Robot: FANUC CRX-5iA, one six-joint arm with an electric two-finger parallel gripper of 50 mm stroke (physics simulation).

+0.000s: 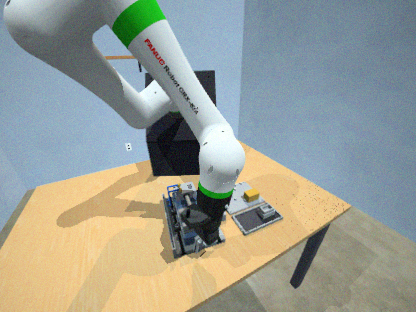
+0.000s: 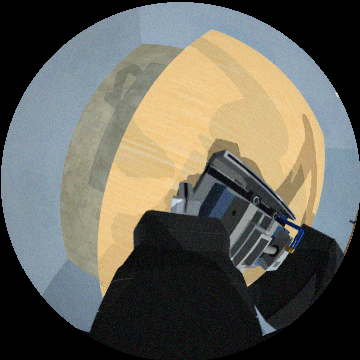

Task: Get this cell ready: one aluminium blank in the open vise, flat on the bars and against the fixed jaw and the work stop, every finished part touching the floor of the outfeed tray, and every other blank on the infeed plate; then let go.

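Places are measured from the arm's base along level axes (x down, y ahead, z right), in centimetres.
Where they show: gripper, between the fingertips: [image 1: 197, 250] [image 2: 183, 189].
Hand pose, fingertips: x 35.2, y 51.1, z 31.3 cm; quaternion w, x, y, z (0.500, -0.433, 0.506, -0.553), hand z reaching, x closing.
After its pixels a point has its place.
The vise [image 1: 175, 231] {x 36.4, y 38.9, z 31.9 cm} [image 2: 235, 187] {x 36.9, y 41.9, z 32.1 cm} stands mid-table with grey jaws, a blue body and a blue work stop [image 1: 171, 190] {x 27.9, y 26.9, z 24.7 cm} [image 2: 295, 231] {x 28.3, y 27.2, z 25.0 cm} at its far end. My gripper [image 1: 200, 246] {x 35.2, y 51.1, z 31.3 cm} [image 2: 183, 189] {x 35.2, y 51.1, z 31.3 cm} is low at the vise's near end, and its fingers are pressed together with nothing seen between them. My arm hides most of the jaw gap, so I cannot tell whether a blank lies in it. A yellow block [image 1: 251, 194] {x 34.5, y 47.7, z -3.9 cm} sits on the grey infeed plate [image 1: 238, 204] {x 38.1, y 45.4, z 2.3 cm}. A pale grey finished part [image 1: 266, 210] {x 34.8, y 57.7, z -0.2 cm} sits in the dark outfeed tray [image 1: 250, 223] {x 38.3, y 55.4, z 7.2 cm}.
The plate and tray lie right of the vise, close to the table's right edge [image 1: 335, 204] {x 38.9, y 77.0, z -29.9 cm}. The robot's dark pedestal [image 1: 174, 151] {x 23.0, y 5.0, z 8.2 cm} stands behind the vise. The wooden table [image 1: 83, 251] {x 38.9, y 21.5, z 60.8 cm} extends to the left and front.
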